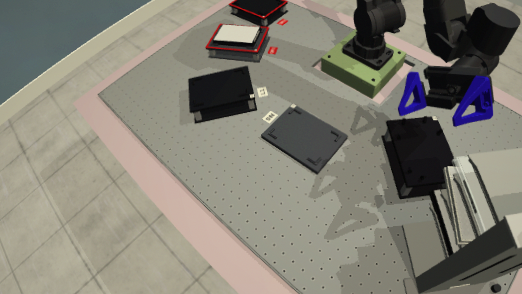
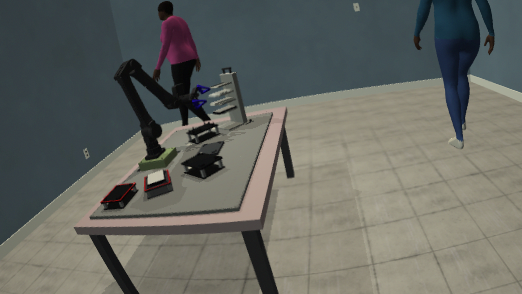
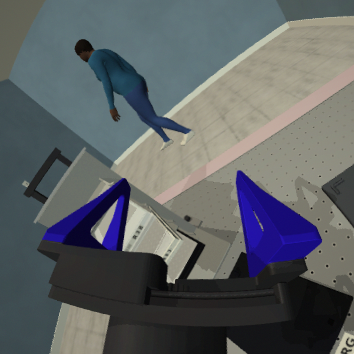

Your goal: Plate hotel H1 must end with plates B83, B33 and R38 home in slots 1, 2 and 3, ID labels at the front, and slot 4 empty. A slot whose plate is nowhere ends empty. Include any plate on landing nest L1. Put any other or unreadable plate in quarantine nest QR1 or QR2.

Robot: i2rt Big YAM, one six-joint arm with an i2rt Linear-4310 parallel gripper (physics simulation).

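Pixels of known places: gripper, fingertip midpoint: (image 1: 424, 117) (image 2: 208, 94) (image 3: 179, 179); arm's base at its link origin: (image 1: 367, 53) (image 2: 155, 155).
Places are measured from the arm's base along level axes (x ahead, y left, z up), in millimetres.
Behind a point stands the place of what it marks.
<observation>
My gripper (image 1: 427, 119) @[x 298, y 258, z 211 mm] (image 2: 207, 96) @[x 298, y 258, z 211 mm] (image 3: 179, 179) @[x 298, y 258, z 211 mm] is open and empty, held in the air in front of plate hotel H1 (image 2: 238, 102) @[x 417, y 405, z 102 mm] (image 3: 62, 192) @[x 362, y 454, z 269 mm]. Two light plates sit at middle levels of the hotel. Plate R38 (image 3: 137, 231) @[x 293, y 345, z 184 mm] is the upper one; the lower plate (image 3: 167, 254) @[x 282, y 345, z 133 mm] has a label partly hidden and hard to read. The slot numbers do not show. Landing nest L1 (image 1: 222, 89) @[x 355, y -197, z 13 mm] (image 2: 202, 161) @[x 369, y -230, z 13 mm] holds no plate. A white plate (image 1: 236, 34) @[x 180, y -334, z 18 mm] (image 2: 156, 177) @[x 185, y -347, z 18 mm] lies on one red-rimmed quarantine nest (image 1: 235, 55) @[x 213, y -315, z -32 mm]; its ID is unreadable. The other red-rimmed nest (image 1: 258, 9) @[x 30, y -394, z 3 mm] (image 2: 119, 194) @[x 24, y -448, z 3 mm] is empty.
A low dark nest (image 1: 305, 137) @[x 314, y 39, z -25 mm] (image 2: 211, 148) @[x 323, y 27, z -25 mm] marked N6 lies mid-table. A raised black pegged nest (image 1: 417, 155) @[x 224, y 267, z 23 mm] (image 2: 203, 131) @[x 229, y 214, z 18 mm] (image 3: 305, 320) @[x 182, y 229, z 23 mm], label starting RG, stands beside the hotel, below my gripper. The green arm base (image 1: 362, 70) @[x 66, y 27, z 0 mm] is behind. People walk beyond the table.
</observation>
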